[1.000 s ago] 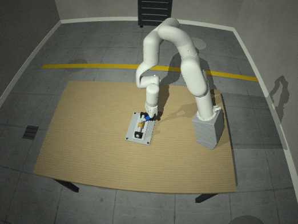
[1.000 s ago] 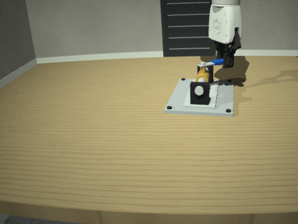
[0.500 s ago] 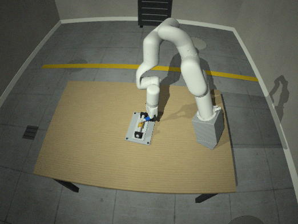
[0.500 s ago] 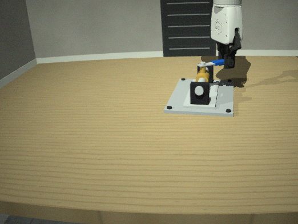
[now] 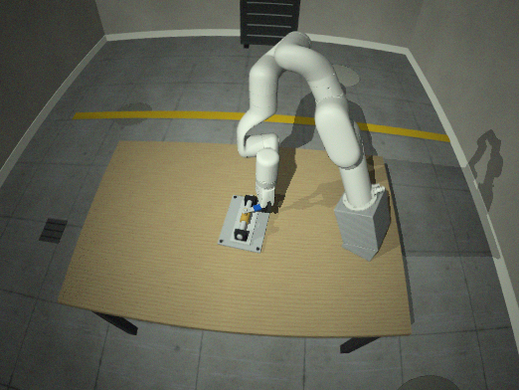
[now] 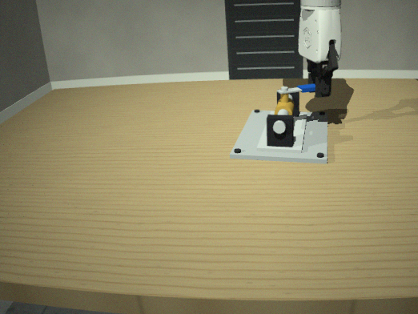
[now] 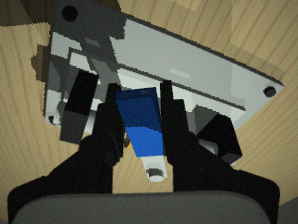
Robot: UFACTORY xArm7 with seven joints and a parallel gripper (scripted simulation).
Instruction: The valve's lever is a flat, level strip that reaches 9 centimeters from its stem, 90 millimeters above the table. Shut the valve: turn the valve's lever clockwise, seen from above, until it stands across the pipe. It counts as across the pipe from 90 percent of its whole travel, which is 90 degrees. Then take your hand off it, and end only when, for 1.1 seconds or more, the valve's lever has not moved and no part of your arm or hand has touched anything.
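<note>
My gripper is now 4 cm short of the blue lever and 1 cm to the right of it.
</note>
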